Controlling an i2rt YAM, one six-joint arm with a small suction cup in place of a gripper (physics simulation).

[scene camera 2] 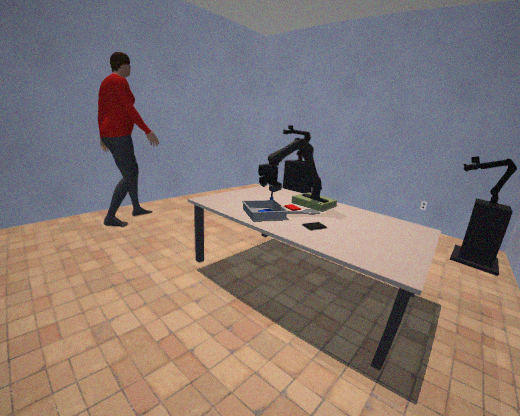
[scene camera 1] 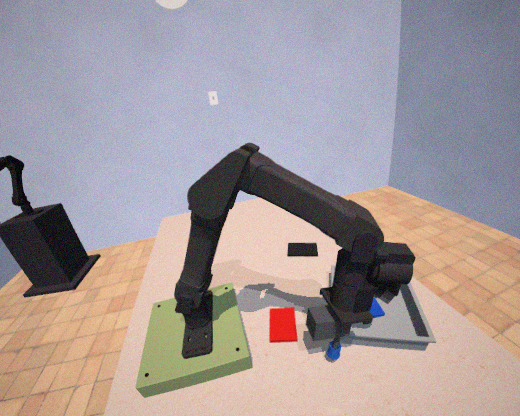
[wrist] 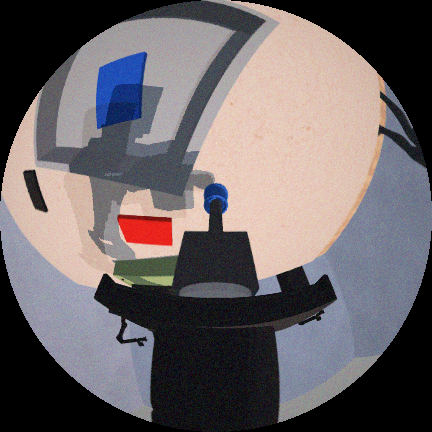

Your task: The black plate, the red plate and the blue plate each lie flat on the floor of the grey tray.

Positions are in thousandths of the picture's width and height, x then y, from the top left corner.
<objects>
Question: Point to a blue plate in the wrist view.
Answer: At 277,193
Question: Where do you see a red plate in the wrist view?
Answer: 316,529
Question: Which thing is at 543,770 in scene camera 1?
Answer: A red plate.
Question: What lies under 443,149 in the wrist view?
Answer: A grey tray.
</objects>
